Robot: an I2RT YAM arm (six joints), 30 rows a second.
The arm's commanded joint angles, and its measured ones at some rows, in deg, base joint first. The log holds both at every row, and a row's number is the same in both.
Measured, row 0: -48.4 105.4 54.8 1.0 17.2 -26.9
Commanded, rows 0 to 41: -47.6 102.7 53.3 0.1 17.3 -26.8; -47.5 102.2 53.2 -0.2 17.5 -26.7; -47.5 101.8 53.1 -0.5 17.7 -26.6; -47.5 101.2 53.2 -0.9 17.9 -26.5; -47.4 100.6 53.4 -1.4 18.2 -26.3; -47.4 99.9 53.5 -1.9 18.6 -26.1; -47.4 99.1 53.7 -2.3 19.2 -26.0; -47.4 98.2 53.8 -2.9 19.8 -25.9; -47.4 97.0 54.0 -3.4 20.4 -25.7; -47.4 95.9 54.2 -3.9 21.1 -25.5; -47.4 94.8 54.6 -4.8 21.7 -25.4; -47.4 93.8 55.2 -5.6 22.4 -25.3; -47.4 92.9 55.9 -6.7 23.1 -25.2; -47.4 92.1 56.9 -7.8 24.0 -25.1; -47.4 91.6 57.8 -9.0 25.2 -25.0; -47.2 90.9 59.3 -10.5 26.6 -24.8; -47.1 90.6 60.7 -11.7 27.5 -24.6; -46.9 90.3 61.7 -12.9 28.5 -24.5; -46.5 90.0 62.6 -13.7 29.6 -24.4; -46.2 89.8 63.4 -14.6 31.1 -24.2; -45.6 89.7 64.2 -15.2 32.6 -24.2; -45.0 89.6 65.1 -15.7 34.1 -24.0; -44.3 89.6 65.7 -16.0 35.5 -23.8; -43.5 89.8 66.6 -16.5 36.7 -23.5; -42.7 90.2 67.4 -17.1 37.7 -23.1; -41.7 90.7 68.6 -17.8 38.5 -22.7; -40.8 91.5 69.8 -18.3 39.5 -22.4; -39.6 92.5 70.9 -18.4 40.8 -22.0; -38.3 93.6 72.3 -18.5 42.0 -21.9; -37.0 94.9 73.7 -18.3 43.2 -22.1; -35.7 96.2 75.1 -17.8 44.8 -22.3; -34.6 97.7 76.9 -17.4 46.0 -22.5; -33.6 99.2 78.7 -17.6 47.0 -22.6; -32.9 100.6 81.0 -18.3 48.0 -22.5; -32.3 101.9 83.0 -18.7 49.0 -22.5; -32.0 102.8 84.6 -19.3 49.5 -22.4; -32.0 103.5 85.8 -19.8 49.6 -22.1; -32.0 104.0 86.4 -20.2 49.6 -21.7; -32.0 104.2 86.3 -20.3 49.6 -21.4; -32.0 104.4 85.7 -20.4 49.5 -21.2; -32.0 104.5 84.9 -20.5 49.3 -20.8; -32.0 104.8 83.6 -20.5 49.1 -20.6
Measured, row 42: -31.7 104.3 84.6 -18.4 47.1 -22.5
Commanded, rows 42 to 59: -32.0 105.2 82.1 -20.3 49.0 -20.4; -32.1 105.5 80.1 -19.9 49.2 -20.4; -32.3 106.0 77.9 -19.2 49.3 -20.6; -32.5 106.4 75.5 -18.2 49.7 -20.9; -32.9 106.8 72.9 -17.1 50.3 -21.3; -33.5 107.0 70.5 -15.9 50.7 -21.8; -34.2 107.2 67.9 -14.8 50.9 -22.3; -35.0 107.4 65.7 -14.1 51.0 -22.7; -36.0 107.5 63.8 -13.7 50.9 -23.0; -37.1 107.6 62.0 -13.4 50.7 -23.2; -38.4 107.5 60.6 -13.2 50.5 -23.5; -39.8 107.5 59.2 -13.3 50.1 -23.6; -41.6 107.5 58.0 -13.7 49.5 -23.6; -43.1 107.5 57.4 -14.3 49.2 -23.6; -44.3 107.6 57.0 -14.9 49.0 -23.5; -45.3 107.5 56.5 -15.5 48.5 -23.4; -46.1 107.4 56.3 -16.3 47.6 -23.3; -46.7 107.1 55.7 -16.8 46.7 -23.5
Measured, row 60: -45.8 108.2 56.9 -14.7 48.8 -23.4
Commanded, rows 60 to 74: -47.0 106.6 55.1 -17.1 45.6 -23.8; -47.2 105.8 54.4 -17.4 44.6 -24.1; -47.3 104.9 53.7 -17.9 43.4 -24.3; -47.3 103.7 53.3 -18.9 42.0 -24.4; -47.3 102.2 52.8 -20.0 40.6 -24.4; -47.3 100.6 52.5 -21.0 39.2 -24.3; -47.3 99.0 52.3 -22.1 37.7 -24.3; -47.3 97.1 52.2 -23.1 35.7 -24.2; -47.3 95.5 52.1 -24.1 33.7 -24.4; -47.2 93.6 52.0 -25.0 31.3 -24.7; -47.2 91.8 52.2 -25.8 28.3 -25.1; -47.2 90.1 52.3 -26.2 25.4 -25.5; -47.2 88.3 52.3 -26.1 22.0 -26.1; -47.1 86.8 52.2 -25.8 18.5 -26.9; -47.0 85.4 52.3 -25.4 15.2 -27.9
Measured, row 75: -47.3 88.8 52.2 -23.7 28.1 -26.0
